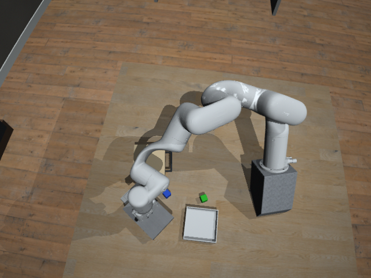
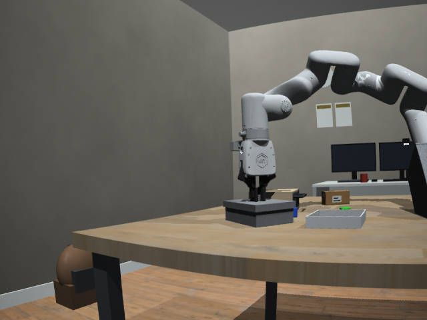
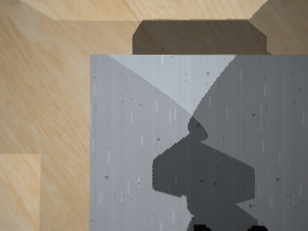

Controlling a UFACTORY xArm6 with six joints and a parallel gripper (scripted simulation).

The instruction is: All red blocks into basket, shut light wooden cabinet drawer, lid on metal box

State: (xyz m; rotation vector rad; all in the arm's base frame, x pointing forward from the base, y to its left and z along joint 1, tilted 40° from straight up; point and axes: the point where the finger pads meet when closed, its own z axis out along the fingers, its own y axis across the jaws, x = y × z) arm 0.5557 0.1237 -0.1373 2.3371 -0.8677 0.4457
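The grey metal box is 50 mm below my hand. Also, from my hand: light wooden cabinet (240 mm to the right, 40 mm below); grey lid (30 mm below); white basket (240 mm behind, 40 mm to the left, 70 mm below).
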